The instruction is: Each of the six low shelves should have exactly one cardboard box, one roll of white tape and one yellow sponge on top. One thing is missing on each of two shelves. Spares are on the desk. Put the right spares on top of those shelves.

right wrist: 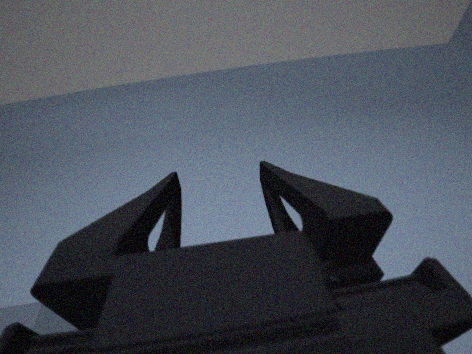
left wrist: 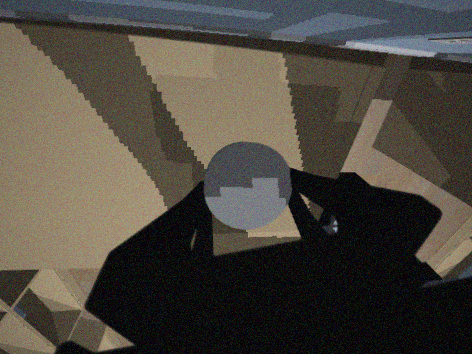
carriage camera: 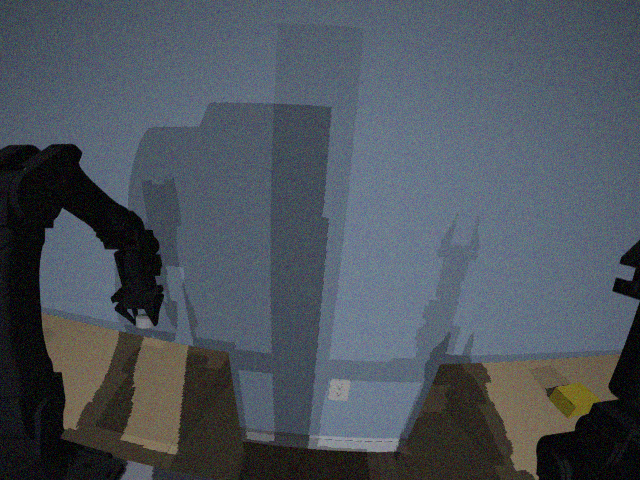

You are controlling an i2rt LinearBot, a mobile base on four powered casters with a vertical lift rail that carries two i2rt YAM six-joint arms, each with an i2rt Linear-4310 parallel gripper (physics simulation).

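Note:
My left gripper [carriage camera: 145, 323] [left wrist: 244, 181] is shut on a roll of white tape [carriage camera: 142, 320] [left wrist: 247, 165], held above a low shelf top [carriage camera: 85, 356] [left wrist: 75, 165] at the left of the carriage view. The roll looks like a round grey disc in the left wrist view. Faint tan patches lie on this top; I cannot tell whether they are boxes or light. My right gripper [carriage camera: 624, 271] [right wrist: 219, 175] is open and empty, in front of the wall. A yellow sponge [carriage camera: 573, 398] lies on another low shelf top [carriage camera: 519, 400] at the right. The desk does not show.
A blue wall [carriage camera: 392, 232] with robot shadows stands behind both tops, with a small white wall plate [carriage camera: 339, 390] low between them. Pale wooden surfaces [left wrist: 362, 135] show at right in the left wrist view, and open tan compartments [left wrist: 47, 320] at lower left.

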